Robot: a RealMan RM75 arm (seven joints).
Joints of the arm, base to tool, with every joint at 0 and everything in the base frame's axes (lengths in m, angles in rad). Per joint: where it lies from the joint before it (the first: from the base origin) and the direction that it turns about. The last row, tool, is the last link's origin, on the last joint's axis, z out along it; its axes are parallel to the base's.
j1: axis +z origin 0 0 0.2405
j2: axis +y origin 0 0 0
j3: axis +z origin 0 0 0.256
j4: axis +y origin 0 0 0
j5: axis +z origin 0 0 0.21
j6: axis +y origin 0 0 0
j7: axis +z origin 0 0 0.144
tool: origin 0 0 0
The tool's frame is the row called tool.
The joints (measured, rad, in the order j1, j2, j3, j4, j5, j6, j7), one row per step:
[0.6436, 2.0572, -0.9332, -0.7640, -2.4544, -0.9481, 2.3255]
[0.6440, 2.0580, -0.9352, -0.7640, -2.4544, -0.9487, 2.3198]
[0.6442, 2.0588, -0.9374, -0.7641, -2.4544, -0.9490, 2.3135]
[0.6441, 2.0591, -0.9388, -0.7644, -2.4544, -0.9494, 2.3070]
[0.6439, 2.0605, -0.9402, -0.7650, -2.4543, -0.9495, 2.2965]
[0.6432, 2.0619, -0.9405, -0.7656, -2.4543, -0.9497, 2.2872]
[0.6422, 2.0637, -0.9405, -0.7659, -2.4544, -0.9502, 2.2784]
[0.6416, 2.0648, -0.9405, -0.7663, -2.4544, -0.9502, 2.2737]
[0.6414, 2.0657, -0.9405, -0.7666, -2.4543, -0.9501, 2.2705]
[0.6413, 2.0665, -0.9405, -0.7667, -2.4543, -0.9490, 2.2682]
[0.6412, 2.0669, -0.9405, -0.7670, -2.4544, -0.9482, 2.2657]
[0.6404, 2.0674, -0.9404, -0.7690, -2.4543, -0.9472, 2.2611]
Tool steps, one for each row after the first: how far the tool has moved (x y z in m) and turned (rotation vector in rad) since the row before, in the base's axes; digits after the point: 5 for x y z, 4 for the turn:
[-0.00047, -0.00011, -0.00071, -0.0040, -0.0033, 0.0058]
[-0.00041, -0.00013, -0.00069, -0.0040, -0.0039, 0.0063]
[-0.00018, -0.00011, -0.00031, -0.0032, -0.0039, 0.0059]
[-0.00039, -0.00021, -0.00075, -0.0044, -0.0053, 0.0092]
[-0.00010, -0.00034, -0.00060, -0.0034, -0.0041, 0.0073]
[0.00002, -0.00055, -0.00084, -0.0038, -0.0033, 0.0062]
[-0.00003, -0.00027, -0.00044, -0.0017, -0.0017, 0.0034]
[-0.00014, -0.00012, -0.00036, -0.0011, -0.0010, 0.0026]
[-0.00009, 0.00000, -0.00027, 0.0000, -0.0010, 0.0019]
[-0.00005, 0.00005, -0.00006, 0.0000, -0.0014, 0.0022]
[-0.00008, 0.00012, 0.00028, 0.0008, -0.0027, 0.0043]

